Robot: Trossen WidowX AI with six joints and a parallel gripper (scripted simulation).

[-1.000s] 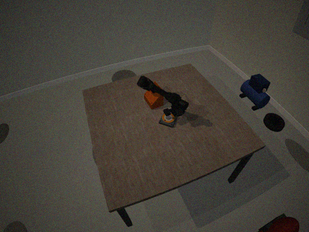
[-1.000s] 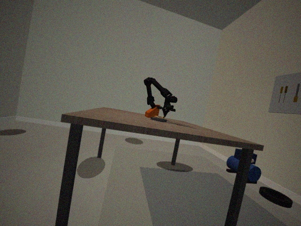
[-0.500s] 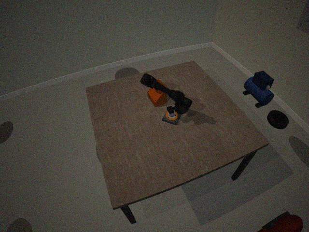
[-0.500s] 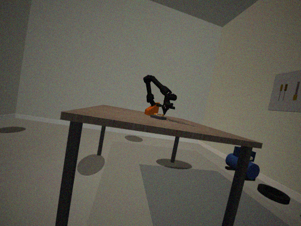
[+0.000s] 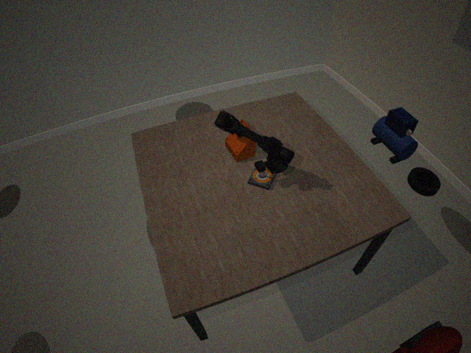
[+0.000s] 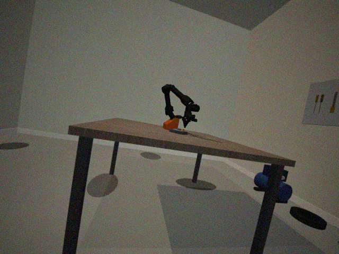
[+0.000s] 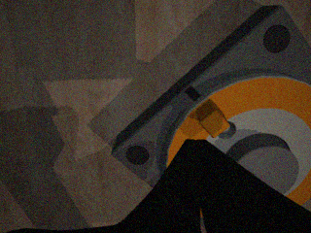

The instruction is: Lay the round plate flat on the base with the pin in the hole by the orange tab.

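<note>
My gripper tip is 1 cm past the round plate, 3 cm to the left of it and 2 cm above it. Also, from my gripper tip: base 3 cm behind, 4 cm to the right, 3 cm below.
</note>
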